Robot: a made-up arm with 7 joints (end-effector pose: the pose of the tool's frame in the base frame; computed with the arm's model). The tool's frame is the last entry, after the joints.
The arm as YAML. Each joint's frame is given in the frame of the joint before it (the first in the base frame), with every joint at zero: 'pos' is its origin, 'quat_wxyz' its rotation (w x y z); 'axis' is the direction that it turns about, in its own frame. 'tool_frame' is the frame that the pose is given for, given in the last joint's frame.
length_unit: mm
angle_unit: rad
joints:
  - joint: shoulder
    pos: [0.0, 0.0, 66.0]
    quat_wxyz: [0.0, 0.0, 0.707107, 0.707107]
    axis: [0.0, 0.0, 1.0]
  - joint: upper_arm
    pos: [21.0, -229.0, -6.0]
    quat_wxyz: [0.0, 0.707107, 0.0, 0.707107]
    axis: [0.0, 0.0, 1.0]
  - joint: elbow
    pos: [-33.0, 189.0, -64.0]
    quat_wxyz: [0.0, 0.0, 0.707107, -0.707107]
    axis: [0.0, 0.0, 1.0]
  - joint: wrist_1
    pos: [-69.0, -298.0, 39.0]
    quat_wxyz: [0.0, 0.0, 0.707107, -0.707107]
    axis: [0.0, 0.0, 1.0]
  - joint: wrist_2
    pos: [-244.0, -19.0, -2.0]
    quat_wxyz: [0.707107, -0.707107, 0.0, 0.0]
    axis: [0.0, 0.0, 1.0]
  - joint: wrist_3
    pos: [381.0, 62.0, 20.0]
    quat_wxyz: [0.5, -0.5, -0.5, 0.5]
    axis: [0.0, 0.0, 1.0]
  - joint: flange
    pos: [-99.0, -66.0, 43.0]
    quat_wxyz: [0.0, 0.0, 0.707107, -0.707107]
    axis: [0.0, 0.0, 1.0]
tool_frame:
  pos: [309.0, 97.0, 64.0]
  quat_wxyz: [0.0, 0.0, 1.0, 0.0]
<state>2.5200 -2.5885 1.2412 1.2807 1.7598 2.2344 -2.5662</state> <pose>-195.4 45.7 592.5 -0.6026 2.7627 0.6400</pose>
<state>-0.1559 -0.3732 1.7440 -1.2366 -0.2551 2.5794 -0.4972</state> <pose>-151.4 39.9 -225.9 1.9937 -1.2869 -0.3089</pose>
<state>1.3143 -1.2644 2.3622 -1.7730 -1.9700 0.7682 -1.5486</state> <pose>-787.5 171.2 -171.5 -0.4955 1.8206 1.3212</pose>
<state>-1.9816 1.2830 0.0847 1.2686 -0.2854 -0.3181 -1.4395</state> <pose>253.9 34.9 -317.7 -0.9224 0.4726 -0.9397</pose>
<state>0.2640 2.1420 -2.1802 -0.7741 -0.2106 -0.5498 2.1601</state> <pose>496.2 -42.4 -230.3 1.0598 -1.7314 -1.7937</pose>
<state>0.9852 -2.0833 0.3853 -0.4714 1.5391 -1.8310 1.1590</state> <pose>49.7 105.7 -435.9 -1.1018 -1.9358 -1.2239</pose>
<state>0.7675 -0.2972 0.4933 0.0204 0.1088 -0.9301 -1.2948</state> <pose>-485.4 -330.3 72.4 1.3167 1.2410 1.4101</pose>
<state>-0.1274 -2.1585 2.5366 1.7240 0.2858 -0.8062 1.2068</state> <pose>227.4 552.5 49.7 1.8872 -1.1188 -1.3520</pose>
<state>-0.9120 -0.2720 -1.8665 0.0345 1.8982 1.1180 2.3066</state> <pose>-138.7 41.5 -505.2 0.7504 0.0222 0.6950</pose>
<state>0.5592 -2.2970 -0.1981 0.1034 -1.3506 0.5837 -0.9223</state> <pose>-499.1 486.1 199.0 1.1840 -1.9510 -0.0119</pose>
